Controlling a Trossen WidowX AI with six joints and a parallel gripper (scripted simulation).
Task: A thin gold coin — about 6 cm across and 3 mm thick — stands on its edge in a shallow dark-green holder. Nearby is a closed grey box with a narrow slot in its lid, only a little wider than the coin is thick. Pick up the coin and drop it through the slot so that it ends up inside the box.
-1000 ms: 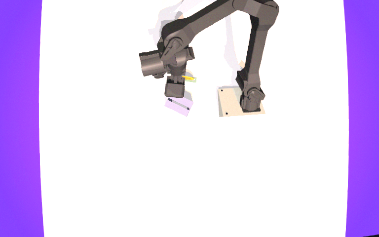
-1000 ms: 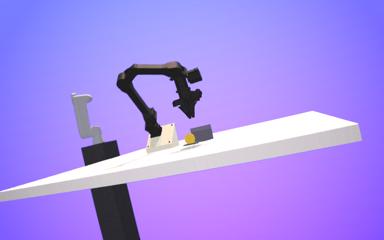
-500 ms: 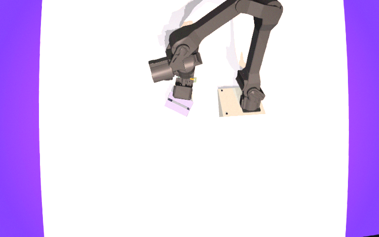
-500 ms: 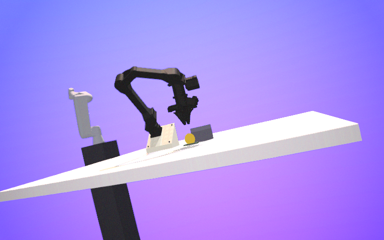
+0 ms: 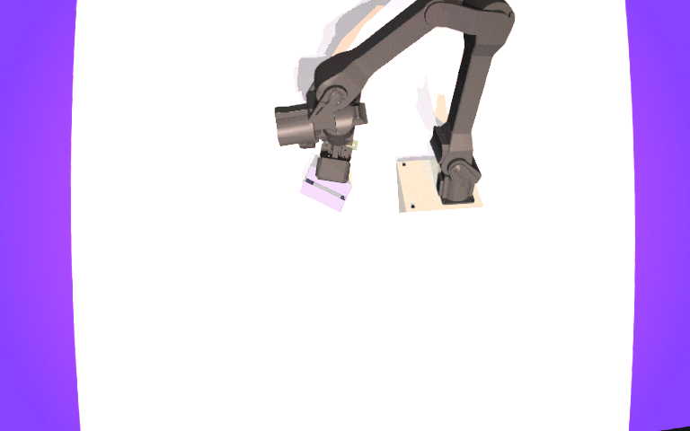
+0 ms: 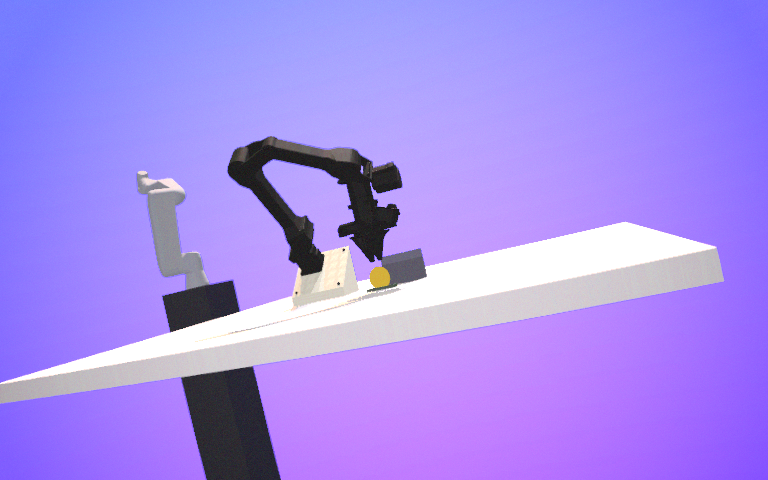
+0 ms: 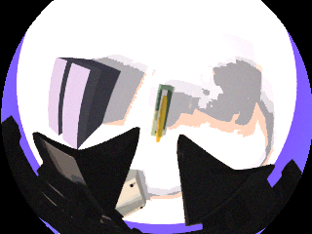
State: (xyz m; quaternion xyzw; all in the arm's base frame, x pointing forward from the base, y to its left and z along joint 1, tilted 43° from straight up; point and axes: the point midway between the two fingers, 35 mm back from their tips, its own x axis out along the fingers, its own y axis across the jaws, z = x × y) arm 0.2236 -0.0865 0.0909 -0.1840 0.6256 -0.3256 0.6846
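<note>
The gold coin lies 40 mm below my gripper tip.
</note>
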